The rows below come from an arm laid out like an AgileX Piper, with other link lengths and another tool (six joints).
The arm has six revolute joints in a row. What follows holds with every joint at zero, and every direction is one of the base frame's.
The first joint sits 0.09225 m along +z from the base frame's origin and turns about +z.
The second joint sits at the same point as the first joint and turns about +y.
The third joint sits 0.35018 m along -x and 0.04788 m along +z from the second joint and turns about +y.
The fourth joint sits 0.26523 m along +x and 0.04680 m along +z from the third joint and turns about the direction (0.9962, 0, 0.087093).
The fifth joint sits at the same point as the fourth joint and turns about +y.
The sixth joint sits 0.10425 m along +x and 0.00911 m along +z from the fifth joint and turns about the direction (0.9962, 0, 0.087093).
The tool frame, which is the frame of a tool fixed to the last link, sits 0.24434 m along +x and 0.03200 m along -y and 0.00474 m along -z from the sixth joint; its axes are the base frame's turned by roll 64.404, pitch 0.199 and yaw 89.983 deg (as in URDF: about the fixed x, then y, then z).
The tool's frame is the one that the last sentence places.
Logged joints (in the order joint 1, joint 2, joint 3, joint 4, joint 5, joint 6), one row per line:
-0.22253, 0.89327, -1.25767, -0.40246, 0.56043, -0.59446
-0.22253, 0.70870, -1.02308, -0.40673, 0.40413, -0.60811
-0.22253, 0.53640, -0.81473, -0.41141, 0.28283, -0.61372
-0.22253, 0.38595, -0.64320, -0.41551, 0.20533, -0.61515
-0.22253, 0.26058, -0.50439, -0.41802, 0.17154, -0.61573
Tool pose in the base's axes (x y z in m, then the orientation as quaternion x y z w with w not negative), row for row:
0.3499, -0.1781, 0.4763, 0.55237, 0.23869, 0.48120, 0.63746
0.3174, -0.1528, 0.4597, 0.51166, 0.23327, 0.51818, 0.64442
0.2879, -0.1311, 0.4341, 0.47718, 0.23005, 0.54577, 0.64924
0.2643, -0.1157, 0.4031, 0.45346, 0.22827, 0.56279, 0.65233
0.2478, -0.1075, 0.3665, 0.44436, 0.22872, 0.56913, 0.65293
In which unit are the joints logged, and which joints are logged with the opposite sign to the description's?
The joints are logged in radians. Opposite sign: joint 6.
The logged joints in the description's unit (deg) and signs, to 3 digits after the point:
-12.750, 51.181, -72.059, -23.059, 32.110, 34.060
-12.750, 40.606, -58.618, -23.304, 23.155, 34.842
-12.750, 30.733, -46.681, -23.572, 16.205, 35.164
-12.750, 22.113, -36.853, -23.807, 11.765, 35.245
-12.750, 14.930, -28.899, -23.951, 9.829, 35.279

